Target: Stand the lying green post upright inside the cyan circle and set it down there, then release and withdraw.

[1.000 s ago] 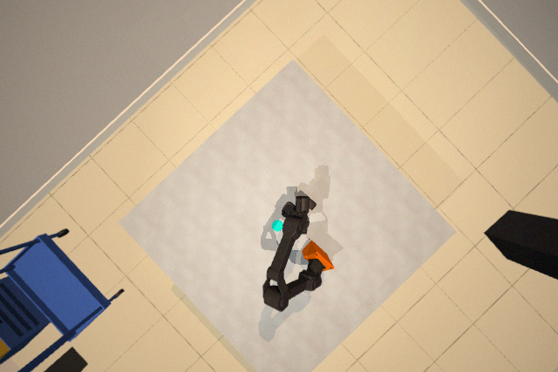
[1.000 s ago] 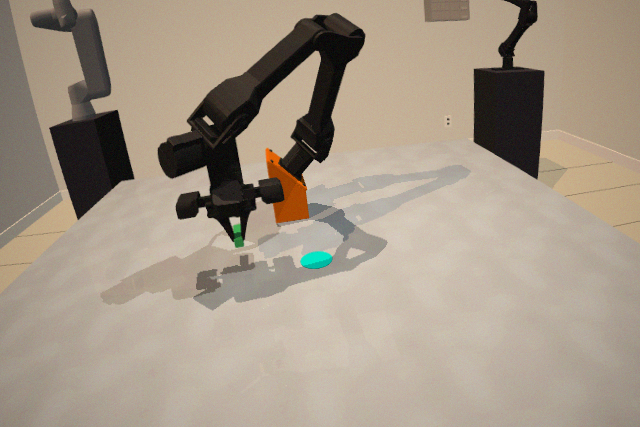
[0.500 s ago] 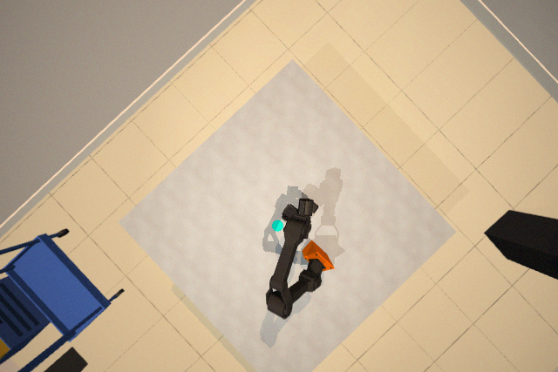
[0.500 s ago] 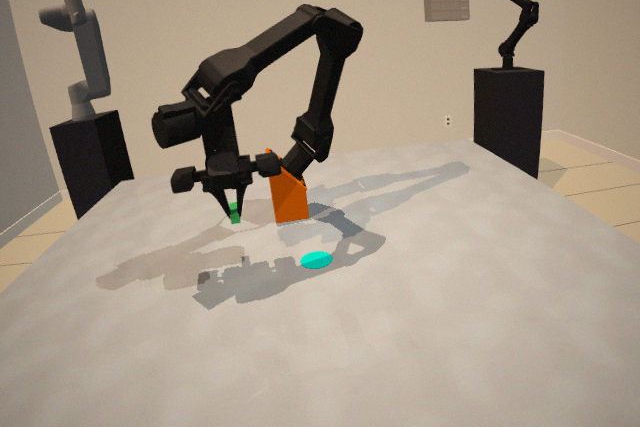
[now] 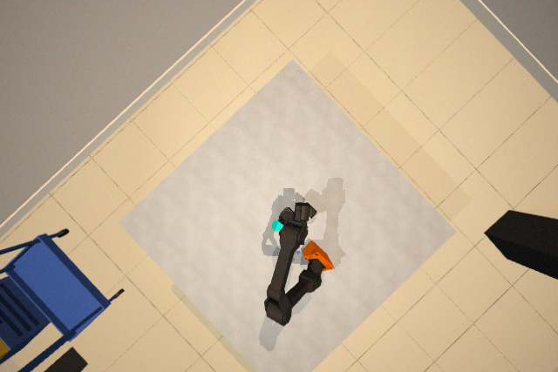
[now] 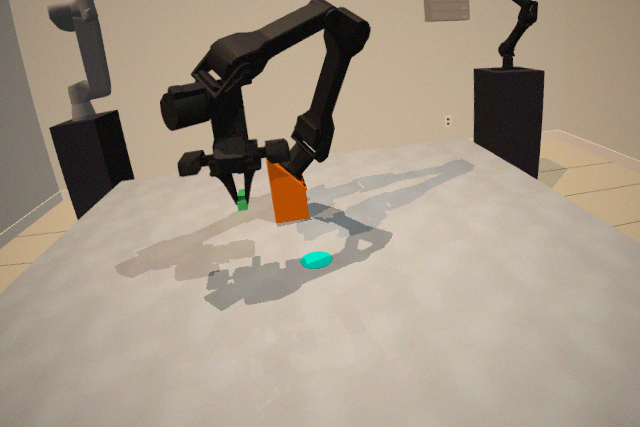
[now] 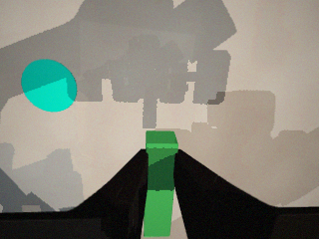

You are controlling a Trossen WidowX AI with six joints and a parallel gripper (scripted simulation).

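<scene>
My gripper tip is 12 cm to the right of the cyan circle and 13 cm above it. Round my gripper tip: green post (2 cm behind).
</scene>
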